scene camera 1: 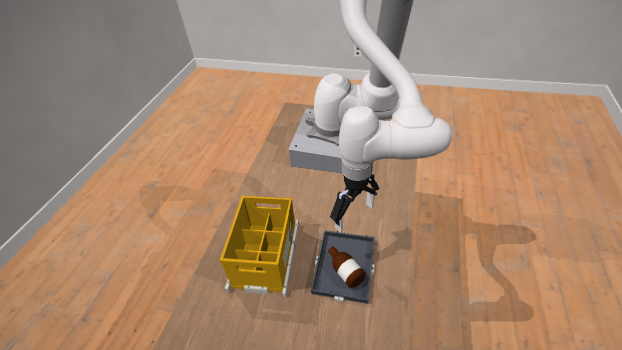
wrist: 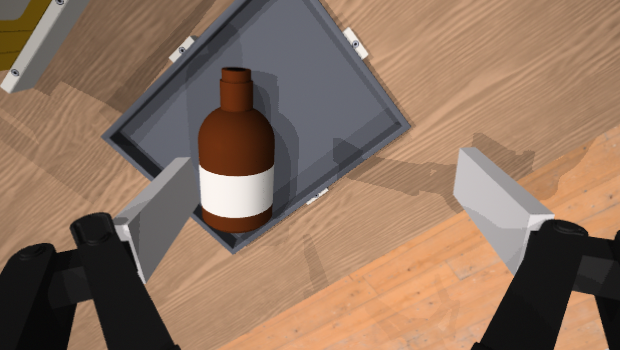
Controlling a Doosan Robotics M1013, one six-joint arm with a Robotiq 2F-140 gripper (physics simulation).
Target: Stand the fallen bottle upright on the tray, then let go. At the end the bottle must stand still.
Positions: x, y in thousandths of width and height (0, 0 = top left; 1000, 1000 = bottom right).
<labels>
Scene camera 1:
gripper: 570, 621
yellow crate: 412, 724
brown bottle: 560, 770
dark grey tray: 525, 807
</labels>
